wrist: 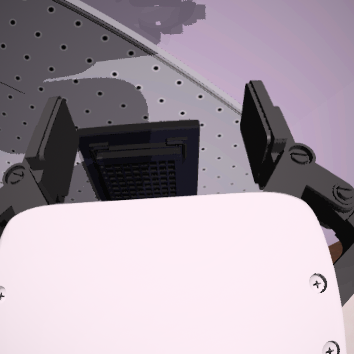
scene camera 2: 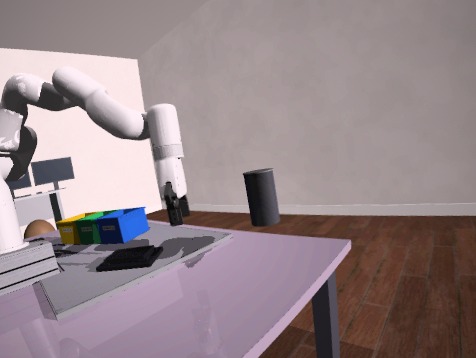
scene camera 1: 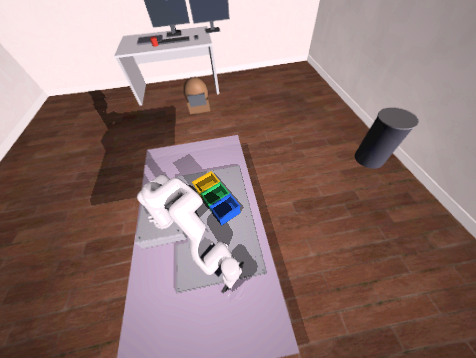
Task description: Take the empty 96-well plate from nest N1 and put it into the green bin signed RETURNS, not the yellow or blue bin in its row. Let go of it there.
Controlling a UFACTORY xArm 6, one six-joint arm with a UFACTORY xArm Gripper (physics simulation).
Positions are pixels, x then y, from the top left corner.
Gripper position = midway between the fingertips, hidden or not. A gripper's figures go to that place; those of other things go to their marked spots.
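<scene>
My gripper [wrist: 155, 108] is 14 cm from the lens, and there's a black 96-well plate [wrist: 145, 170] at 30 cm from the lens.
</scene>
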